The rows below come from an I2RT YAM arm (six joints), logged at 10 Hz.
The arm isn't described. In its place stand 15 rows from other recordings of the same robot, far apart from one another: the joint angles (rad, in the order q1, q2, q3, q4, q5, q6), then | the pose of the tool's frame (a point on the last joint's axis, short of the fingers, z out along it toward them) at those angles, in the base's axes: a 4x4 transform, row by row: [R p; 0 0 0 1], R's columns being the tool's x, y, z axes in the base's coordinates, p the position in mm.
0.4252 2.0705 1.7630 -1.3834 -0.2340 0.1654 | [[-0.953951, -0.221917, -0.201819, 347.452], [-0.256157, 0.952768, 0.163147, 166.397], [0.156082, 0.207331, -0.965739, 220.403], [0, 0, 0, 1]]
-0.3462 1.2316 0.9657 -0.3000 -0.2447 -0.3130 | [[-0.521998, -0.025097, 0.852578, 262.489], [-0.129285, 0.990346, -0.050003, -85.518], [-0.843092, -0.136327, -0.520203, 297.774], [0, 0, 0, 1]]
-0.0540 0.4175 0.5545 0.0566 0.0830 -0.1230 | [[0.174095, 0.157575, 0.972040, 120.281], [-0.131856, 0.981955, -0.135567, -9.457], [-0.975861, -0.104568, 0.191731, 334.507], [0, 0, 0, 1]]
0.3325 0.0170 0.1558 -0.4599 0.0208 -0.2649 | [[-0.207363, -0.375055, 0.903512, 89.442], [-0.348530, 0.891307, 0.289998, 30.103], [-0.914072, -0.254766, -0.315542, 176.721], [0, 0, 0, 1]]
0.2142 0.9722 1.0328 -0.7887 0.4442 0.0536 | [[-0.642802, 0.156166, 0.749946, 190.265], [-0.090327, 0.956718, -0.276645, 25.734], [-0.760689, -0.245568, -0.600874, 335.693], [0, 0, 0, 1]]
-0.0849 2.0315 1.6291 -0.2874 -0.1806 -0.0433 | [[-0.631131, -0.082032, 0.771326, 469.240], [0.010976, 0.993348, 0.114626, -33.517], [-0.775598, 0.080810, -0.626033, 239.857], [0, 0, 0, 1]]
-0.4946 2.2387 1.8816 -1.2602 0.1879 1.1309 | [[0.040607, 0.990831, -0.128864, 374.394], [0.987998, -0.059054, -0.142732, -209.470], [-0.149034, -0.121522, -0.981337, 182.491], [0, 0, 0, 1]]
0.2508 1.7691 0.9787 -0.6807 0.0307 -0.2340 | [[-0.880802, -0.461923, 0.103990, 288.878], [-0.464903, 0.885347, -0.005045, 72.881], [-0.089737, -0.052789, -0.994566, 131.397], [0, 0, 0, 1]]
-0.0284 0.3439 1.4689 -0.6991 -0.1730 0.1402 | [[0.390934, -0.185172, 0.901600, -77.511], [0.126605, 0.981061, 0.146595, 8.333], [-0.911670, 0.056838, 0.406974, 494.497], [0, 0, 0, 1]]
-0.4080 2.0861 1.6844 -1.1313 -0.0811 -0.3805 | [[-0.997485, 0.023920, 0.066715, 371.241], [0.027903, 0.997843, 0.059418, -157.329], [-0.065150, 0.061130, -0.996001, 193.247], [0, 0, 0, 1]]
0.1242 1.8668 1.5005 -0.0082 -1.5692 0.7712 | [[-0.904119, -0.409373, -0.122407, 408.552], [-0.111751, -0.049954, 0.992480, 86.882], [-0.412409, 0.910999, -0.000584, 307.199], [0, 0, 0, 1]]
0.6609 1.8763 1.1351 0.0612 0.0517 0.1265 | [[-0.565765, -0.514014, 0.644748, 321.504], [-0.280310, 0.855249, 0.435862, 247.655], [-0.775459, 0.065866, -0.627953, 175.234], [0, 0, 0, 1]]
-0.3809 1.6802 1.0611 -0.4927 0.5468 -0.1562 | [[-0.904783, 0.395469, 0.158029, 298.938], [0.219184, 0.750568, -0.623382, -139.651], [-0.365139, -0.529388, -0.765782, 189.011], [0, 0, 0, 1]]
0.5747 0.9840 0.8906 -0.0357 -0.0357 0.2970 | [[-0.271003, -0.516238, 0.812438, 194.053], [0.172935, 0.804178, 0.568675, 127.187], [-0.946916, 0.294611, -0.128660, 356.121], [0, 0, 0, 1]]
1.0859 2.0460 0.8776 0.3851 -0.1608 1.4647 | [[-0.955813, 0.228971, 0.184373, 167.083], [0.291599, 0.658864, 0.693447, 329.364], [0.037303, 0.716568, -0.696519, 69.306], [0, 0, 0, 1]]
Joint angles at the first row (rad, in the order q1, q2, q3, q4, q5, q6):
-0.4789 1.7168 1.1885 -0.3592 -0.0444 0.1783
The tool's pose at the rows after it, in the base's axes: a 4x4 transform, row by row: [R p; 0 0 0 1], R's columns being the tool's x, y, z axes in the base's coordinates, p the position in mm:
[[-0.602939, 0.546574, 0.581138, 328.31], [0.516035, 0.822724, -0.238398, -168.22], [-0.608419, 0.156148, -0.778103, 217.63], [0, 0, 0, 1]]
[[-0.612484, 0.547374, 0.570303, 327.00], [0.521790, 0.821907, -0.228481, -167.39], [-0.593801, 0.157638, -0.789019, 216.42], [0, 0, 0, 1]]
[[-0.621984, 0.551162, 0.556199, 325.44], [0.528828, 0.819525, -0.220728, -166.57], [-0.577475, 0.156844, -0.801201, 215.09], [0, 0, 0, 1]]
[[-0.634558, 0.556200, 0.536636, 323.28], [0.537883, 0.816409, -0.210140, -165.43], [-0.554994, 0.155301, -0.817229, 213.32], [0, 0, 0, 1]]
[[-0.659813, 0.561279, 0.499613, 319.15], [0.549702, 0.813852, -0.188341, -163.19], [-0.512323, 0.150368, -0.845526, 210.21], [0, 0, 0, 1]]
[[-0.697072, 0.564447, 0.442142, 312.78], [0.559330, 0.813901, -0.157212, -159.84], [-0.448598, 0.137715, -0.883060, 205.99], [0, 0, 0, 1]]
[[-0.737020, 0.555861, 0.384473, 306.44], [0.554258, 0.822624, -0.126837, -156.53], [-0.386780, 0.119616, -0.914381, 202.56], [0, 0, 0, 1]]
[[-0.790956, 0.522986, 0.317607, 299.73], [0.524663, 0.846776, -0.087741, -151.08], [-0.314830, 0.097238, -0.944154, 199.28], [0, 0, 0, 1]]
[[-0.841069, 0.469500, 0.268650, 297.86], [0.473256, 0.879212, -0.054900, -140.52], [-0.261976, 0.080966, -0.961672, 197.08], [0, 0, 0, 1]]
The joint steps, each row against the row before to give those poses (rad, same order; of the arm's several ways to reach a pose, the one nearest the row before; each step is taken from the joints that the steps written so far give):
0.0000 0.0000 0.0000 -0.0060 -0.0119 0.0031
0.0000 0.0000 0.0000 -0.0180 -0.0038 0.0008
-0.0001 0.0000 0.0000 -0.0202 -0.0004 0.0019
0.0001 0.0000 0.0000 -0.0275 -0.0003 0.0022
0.0000 0.0000 0.0000 -0.0515 -0.0023 -0.0011
0.0000 0.0000 -0.0004 -0.0751 -0.0012 -0.0088
0.0000 0.0000 0.0000 -0.0725 -0.0004 -0.0232
0.0049 0.0000 0.0000 -0.0828 -0.0022 -0.0470
0.0260 0.0000 -0.0011 -0.0584 0.0000 -0.0438

